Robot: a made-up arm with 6 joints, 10 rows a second.
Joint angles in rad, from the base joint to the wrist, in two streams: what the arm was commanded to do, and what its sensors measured. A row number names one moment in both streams.
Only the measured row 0 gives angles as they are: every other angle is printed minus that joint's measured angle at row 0.
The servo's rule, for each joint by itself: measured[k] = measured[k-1] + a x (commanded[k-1-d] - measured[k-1]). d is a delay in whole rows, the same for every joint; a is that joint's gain. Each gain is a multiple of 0.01, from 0.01 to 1. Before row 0 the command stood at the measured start. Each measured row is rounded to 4 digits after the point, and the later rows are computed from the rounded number. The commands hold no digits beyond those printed.
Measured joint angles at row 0:
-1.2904 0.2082 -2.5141 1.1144 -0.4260 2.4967
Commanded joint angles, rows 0 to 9:
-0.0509 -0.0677 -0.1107 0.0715 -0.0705 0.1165
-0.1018 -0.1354 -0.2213 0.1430 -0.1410 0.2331
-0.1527 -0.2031 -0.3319 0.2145 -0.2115 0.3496
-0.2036 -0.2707 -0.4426 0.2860 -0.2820 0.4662
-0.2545 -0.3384 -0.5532 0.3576 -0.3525 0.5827
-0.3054 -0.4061 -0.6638 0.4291 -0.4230 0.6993
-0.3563 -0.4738 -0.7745 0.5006 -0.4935 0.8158
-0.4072 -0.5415 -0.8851 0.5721 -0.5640 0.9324
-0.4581 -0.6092 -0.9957 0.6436 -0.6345 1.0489
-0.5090 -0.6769 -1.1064 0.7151 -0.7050 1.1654
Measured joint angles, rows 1 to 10:
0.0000 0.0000 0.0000 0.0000 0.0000 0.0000
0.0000 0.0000 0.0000 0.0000 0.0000 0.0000
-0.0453 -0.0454 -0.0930 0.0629 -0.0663 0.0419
-0.0956 -0.1057 -0.2008 0.1334 -0.1365 0.1107
-0.1464 -0.1710 -0.3109 0.2048 -0.2070 0.1967
-0.1973 -0.2378 -0.4215 0.2763 -0.2775 0.2937
-0.2482 -0.3052 -0.5321 0.3478 -0.3480 0.3977
-0.2991 -0.3728 -0.6427 0.4193 -0.4185 0.5063
-0.3500 -0.4405 -0.7534 0.4908 -0.4890 0.6177
-0.4009 -0.5082 -0.8640 0.5623 -0.5595 0.7310
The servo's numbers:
d 2
a 0.89 0.67 0.84 0.88 0.94 0.36

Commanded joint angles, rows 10 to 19:
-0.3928 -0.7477 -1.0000 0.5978 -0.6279 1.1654
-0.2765 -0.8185 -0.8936 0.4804 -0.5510 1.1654
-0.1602 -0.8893 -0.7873 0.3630 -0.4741 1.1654
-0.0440 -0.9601 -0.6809 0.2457 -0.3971 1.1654
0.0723 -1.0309 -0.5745 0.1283 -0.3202 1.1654
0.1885 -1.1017 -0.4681 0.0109 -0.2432 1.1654
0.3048 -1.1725 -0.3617 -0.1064 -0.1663 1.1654
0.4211 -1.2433 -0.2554 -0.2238 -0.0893 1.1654
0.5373 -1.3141 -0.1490 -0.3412 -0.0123 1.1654
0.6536 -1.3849 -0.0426 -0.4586 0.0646 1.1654
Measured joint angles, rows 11 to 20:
-0.4518 -0.5759 -0.9746 0.6338 -0.6300 0.8454
-0.5027 -0.6436 -1.0853 0.7053 -0.7005 0.9606
-0.4049 -0.7133 -1.0136 0.6107 -0.6323 1.0343
-0.2906 -0.7838 -0.9128 0.4960 -0.5559 1.0815
-0.1745 -0.8545 -0.8074 0.3790 -0.4790 1.1117
-0.0584 -0.9253 -0.7011 0.2617 -0.4020 1.1310
0.0579 -0.9961 -0.5948 0.1443 -0.3251 1.1434
0.1741 -1.0669 -0.4884 0.0269 -0.2481 1.1513
0.2904 -1.1377 -0.3820 -0.0904 -0.1712 1.1564
0.4067 -1.2085 -0.2757 -0.2078 -0.0942 1.1596

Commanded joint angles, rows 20 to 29:
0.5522 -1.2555 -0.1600 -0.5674 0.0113 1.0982
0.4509 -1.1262 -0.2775 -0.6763 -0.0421 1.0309
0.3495 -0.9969 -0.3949 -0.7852 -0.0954 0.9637
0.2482 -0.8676 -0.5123 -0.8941 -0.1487 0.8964
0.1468 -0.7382 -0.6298 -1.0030 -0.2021 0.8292
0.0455 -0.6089 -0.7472 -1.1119 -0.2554 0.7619
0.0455 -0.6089 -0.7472 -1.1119 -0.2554 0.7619
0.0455 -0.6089 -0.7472 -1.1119 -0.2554 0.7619
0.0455 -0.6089 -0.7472 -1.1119 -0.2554 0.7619
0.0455 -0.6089 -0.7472 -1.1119 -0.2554 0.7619
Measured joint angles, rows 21 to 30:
0.5229 -1.2793 -0.1693 -0.3252 -0.0172 1.1617
0.6392 -1.3501 -0.0629 -0.4426 0.0597 1.1630
0.5618 -1.2867 -0.1445 -0.5524 0.0142 1.1397
0.4631 -1.1792 -0.2562 -0.6614 -0.0387 1.1005
0.3620 -1.0571 -0.3727 -0.7703 -0.0920 1.0513
0.2607 -0.9301 -0.4900 -0.8792 -0.1453 0.9955
0.1593 -0.8015 -0.6074 -0.9881 -0.1987 0.9356
0.0580 -0.6725 -0.7248 -1.0970 -0.2520 0.8731
0.0469 -0.6299 -0.7436 -1.1101 -0.2552 0.8331
0.0457 -0.6158 -0.7466 -1.1117 -0.2554 0.8075

